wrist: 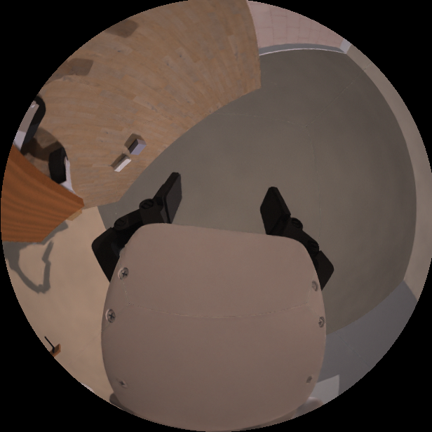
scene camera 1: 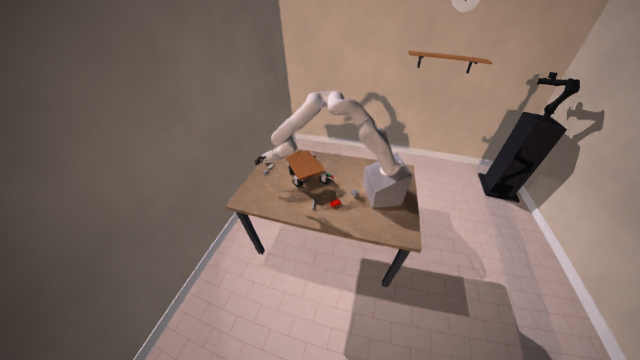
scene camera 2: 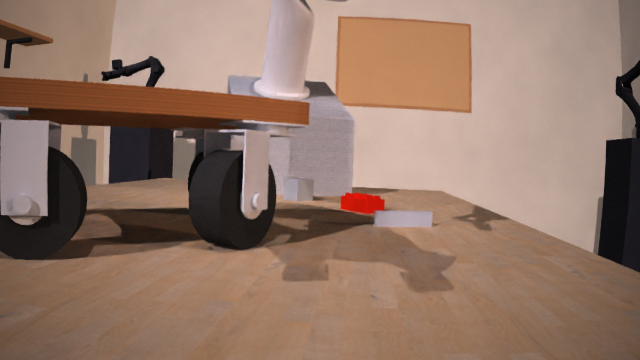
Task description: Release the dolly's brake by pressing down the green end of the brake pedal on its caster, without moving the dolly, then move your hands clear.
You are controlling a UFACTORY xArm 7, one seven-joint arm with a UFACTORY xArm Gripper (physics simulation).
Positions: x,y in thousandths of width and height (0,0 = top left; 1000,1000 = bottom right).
Labels:
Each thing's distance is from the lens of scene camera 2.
red brick (scene camera 2: 559,562): 65 cm
grey bar (scene camera 2: 598,607): 52 cm
The marked spots on the red brick and the grey bar are 14 cm apart.

